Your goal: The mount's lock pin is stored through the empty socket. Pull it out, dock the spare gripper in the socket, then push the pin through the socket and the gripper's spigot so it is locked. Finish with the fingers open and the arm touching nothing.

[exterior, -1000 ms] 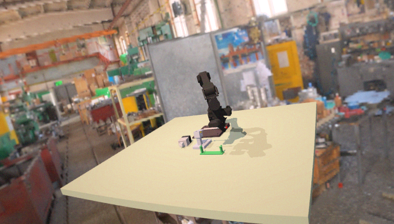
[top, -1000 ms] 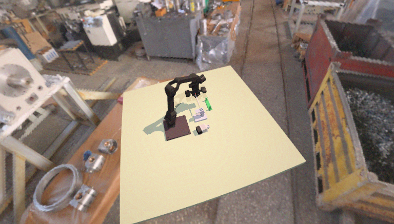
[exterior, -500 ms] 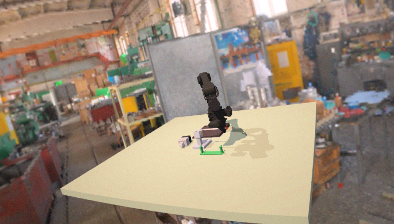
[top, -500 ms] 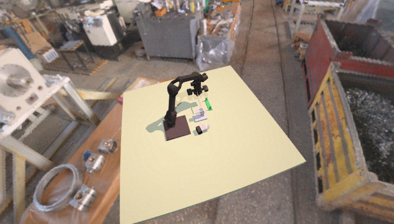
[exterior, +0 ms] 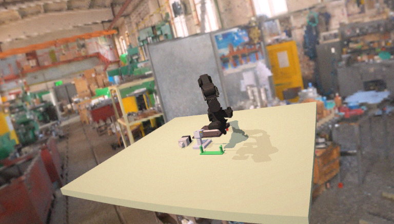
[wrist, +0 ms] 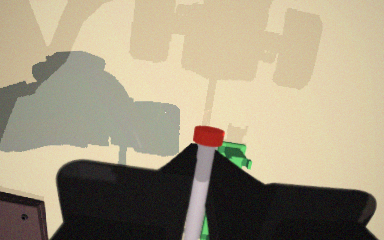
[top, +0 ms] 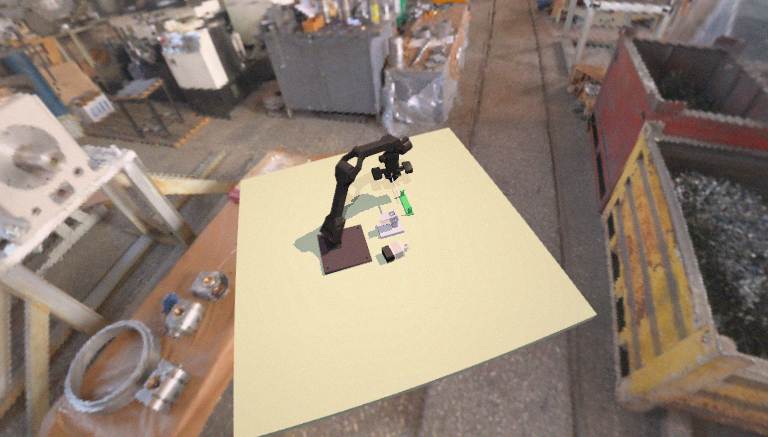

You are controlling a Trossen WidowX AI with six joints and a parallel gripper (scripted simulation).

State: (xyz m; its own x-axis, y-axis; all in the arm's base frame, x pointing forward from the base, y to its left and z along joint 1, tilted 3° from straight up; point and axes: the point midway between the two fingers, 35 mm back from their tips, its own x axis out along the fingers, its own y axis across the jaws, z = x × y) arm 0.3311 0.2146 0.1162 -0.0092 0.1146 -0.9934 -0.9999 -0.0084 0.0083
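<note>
Right now the green cradle is 80 mm to the right of my gripper tip, 70 mm below it and 40 mm ahead of it. Round my gripper tip: spare gripper (340 mm to the right, 80 mm behind, 70 mm below); mount (200 mm to the right, 60 mm behind, 40 mm below).
</note>
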